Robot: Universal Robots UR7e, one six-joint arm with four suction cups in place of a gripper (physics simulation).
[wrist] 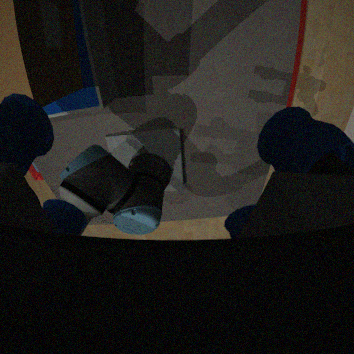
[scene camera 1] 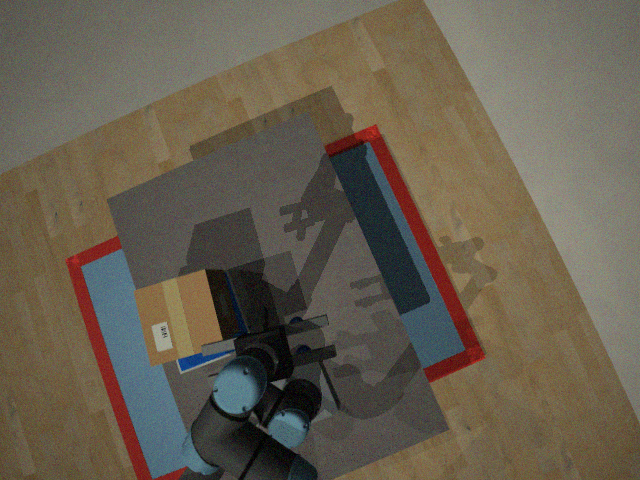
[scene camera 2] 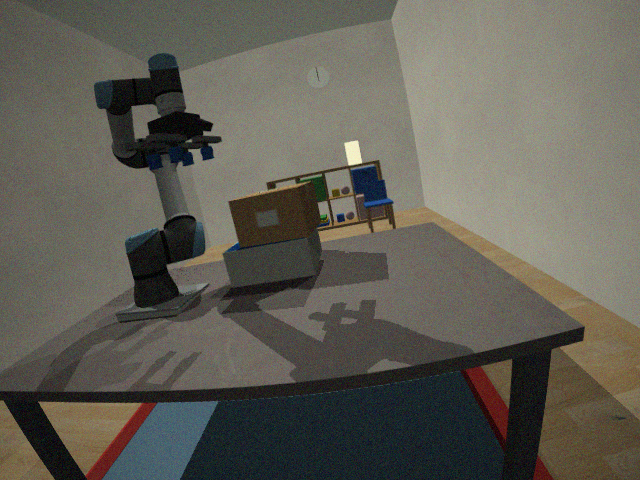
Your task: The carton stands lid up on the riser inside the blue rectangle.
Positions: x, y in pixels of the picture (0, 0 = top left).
Labels:
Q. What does the brown carton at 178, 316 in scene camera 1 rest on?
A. A grey riser.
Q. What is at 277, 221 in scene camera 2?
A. A brown carton.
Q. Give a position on a brown carton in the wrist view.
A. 47, 68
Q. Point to the suction head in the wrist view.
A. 290, 140

